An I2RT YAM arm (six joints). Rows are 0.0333 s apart.
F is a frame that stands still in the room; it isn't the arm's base.
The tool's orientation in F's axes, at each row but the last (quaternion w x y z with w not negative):
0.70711, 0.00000, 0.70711, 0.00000
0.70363, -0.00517, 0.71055, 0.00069
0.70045, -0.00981, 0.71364, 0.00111
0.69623, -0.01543, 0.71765, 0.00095
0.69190, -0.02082, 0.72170, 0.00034
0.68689, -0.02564, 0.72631, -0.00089
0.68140, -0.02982, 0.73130, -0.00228
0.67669, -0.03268, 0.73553, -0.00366
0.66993, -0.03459, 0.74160, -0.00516
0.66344, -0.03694, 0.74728, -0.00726
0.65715, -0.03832, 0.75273, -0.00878
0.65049, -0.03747, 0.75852, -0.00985
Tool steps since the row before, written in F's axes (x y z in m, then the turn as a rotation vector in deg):
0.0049, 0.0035, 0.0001, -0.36, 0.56, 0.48
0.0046, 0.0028, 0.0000, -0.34, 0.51, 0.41
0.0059, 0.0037, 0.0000, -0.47, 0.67, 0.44
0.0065, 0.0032, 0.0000, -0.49, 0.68, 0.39
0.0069, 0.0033, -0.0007, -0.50, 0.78, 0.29
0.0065, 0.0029, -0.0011, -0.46, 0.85, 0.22
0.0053, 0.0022, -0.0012, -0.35, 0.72, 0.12
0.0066, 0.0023, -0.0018, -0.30, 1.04, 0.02
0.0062, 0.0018, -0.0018, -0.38, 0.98, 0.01
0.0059, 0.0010, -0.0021, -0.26, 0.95, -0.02
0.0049, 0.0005, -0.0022, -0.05, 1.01, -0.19
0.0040, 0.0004, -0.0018, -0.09, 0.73, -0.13
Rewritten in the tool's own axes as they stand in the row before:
-0.0001, 0.0035, 0.0049, -0.48, 0.56, -0.36
-0.0001, 0.0028, 0.0046, -0.41, 0.51, -0.34
-0.0002, 0.0036, 0.0060, -0.44, 0.67, -0.47
-0.0003, 0.0030, 0.0066, -0.39, 0.68, -0.49
0.0003, 0.0031, 0.0070, -0.29, 0.79, -0.49
0.0006, 0.0027, 0.0066, -0.23, 0.86, -0.44
0.0007, 0.0020, 0.0055, -0.13, 0.73, -0.33
0.0011, 0.0021, 0.0068, -0.05, 1.05, -0.26
0.0011, 0.0016, 0.0064, -0.03, 0.99, -0.34
0.0013, 0.0009, 0.0061, -0.01, 0.96, -0.22
0.0015, 0.0004, 0.0052, 0.12, 1.02, 0.01
0.0011, 0.0003, 0.0042, 0.09, 0.74, -0.04

